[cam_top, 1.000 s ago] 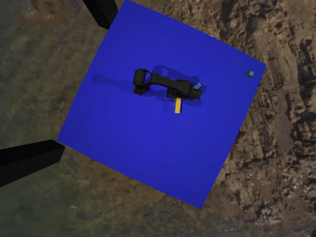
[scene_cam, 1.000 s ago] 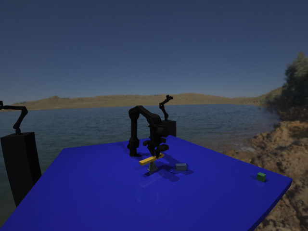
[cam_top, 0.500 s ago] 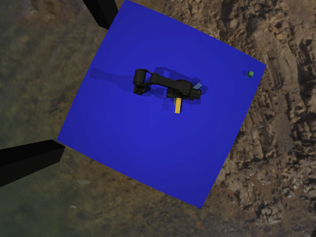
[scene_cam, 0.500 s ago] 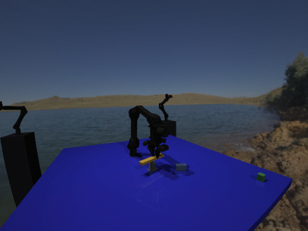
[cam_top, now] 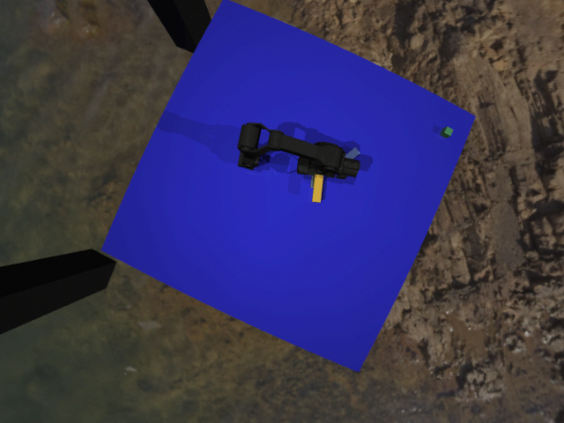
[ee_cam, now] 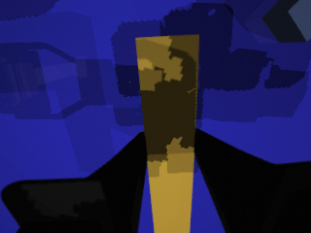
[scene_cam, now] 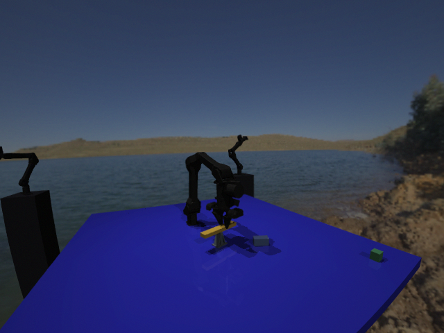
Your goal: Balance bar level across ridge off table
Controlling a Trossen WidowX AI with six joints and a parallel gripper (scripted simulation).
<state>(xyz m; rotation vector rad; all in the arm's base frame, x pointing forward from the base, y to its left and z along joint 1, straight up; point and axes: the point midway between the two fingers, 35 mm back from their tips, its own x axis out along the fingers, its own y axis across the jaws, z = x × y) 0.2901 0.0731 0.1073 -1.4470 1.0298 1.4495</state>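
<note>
Now: gripper tip 10 mm short of the yellow bar and 30 mm to the left of it. Also, from my gripper tip: light blue block 100 mm ahead, 130 mm to the left, 60 mm below; small green cube 450 mm ahead, 430 mm to the left, 60 mm below.
</note>
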